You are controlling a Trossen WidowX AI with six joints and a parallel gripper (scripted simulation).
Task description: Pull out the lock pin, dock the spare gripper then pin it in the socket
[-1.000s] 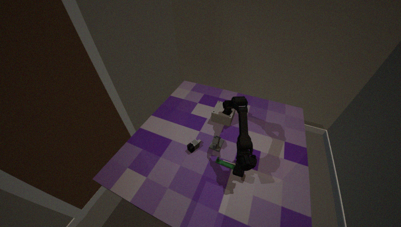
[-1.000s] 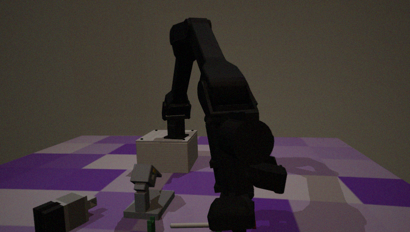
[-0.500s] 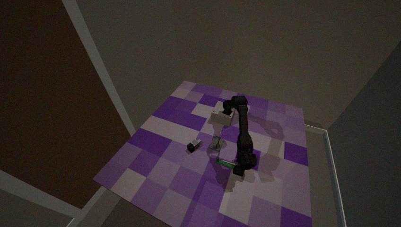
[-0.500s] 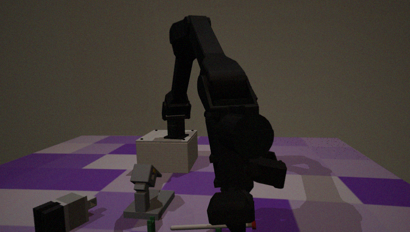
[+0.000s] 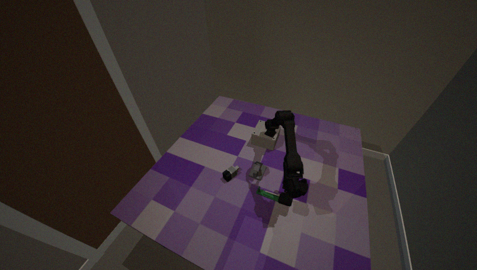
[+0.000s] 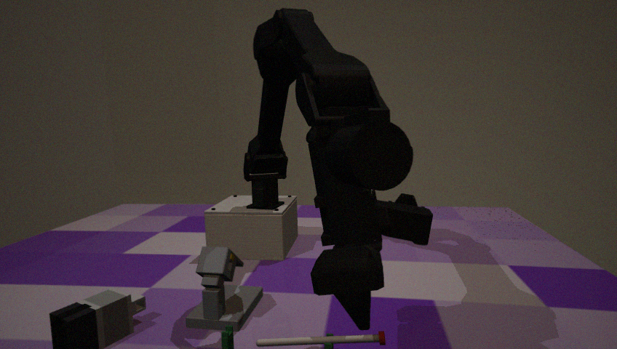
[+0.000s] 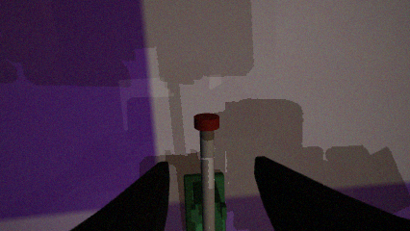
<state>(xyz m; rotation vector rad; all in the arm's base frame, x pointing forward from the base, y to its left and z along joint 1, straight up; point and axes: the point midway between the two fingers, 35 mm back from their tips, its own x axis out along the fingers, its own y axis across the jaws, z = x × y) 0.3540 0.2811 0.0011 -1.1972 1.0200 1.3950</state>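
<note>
The green rack lies 100 mm to the right of my gripper tip, 50 mm below it and 20 mm ahead of it. Round my gripper tip: grey mount 230 mm to the right, 80 mm behind, 20 mm below; then spare gripper 360 mm to the right, 40 mm below, 20 mm ahead.
</note>
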